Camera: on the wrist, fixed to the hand. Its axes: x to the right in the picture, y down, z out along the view.
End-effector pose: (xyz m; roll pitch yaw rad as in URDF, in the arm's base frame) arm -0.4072 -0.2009 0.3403 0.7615 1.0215 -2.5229
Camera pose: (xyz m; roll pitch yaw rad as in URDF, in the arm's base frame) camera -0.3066 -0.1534 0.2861 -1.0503 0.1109 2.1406
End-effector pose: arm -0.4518 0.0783 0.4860 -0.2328 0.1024 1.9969
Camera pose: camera -0.3606 0.0985 0.4048 -0.2744 -0.8742 0.6592
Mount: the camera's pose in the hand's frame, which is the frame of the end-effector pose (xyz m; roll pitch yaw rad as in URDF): -0.0109 -0.0698 -0.1016 -0.0833 -0.6600 -1.4833
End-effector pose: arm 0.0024 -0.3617 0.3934 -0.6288 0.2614 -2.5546
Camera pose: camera -0.0443 -0.2532 0.3565 -0.9078 -1.1392 3.0085
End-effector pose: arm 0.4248 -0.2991 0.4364 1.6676 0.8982 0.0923
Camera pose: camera 0.3616 -0.1966 0.4078 -1.1789 0.6174 -2.3349
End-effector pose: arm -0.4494 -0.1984 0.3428 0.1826 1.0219 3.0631
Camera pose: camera -0.3440 -0.1563 0.2934 -1.1102 -0.1821 1.9431
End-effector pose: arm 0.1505 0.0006 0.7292 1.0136 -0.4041 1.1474
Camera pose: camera 0.1197 0.0522 0.6210 0.4178 0.2931 -0.2144
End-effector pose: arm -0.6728 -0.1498 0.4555 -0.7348 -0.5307 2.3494
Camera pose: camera -0.5910 -0.0620 0.4253 1.2181 -1.0808 -0.4161
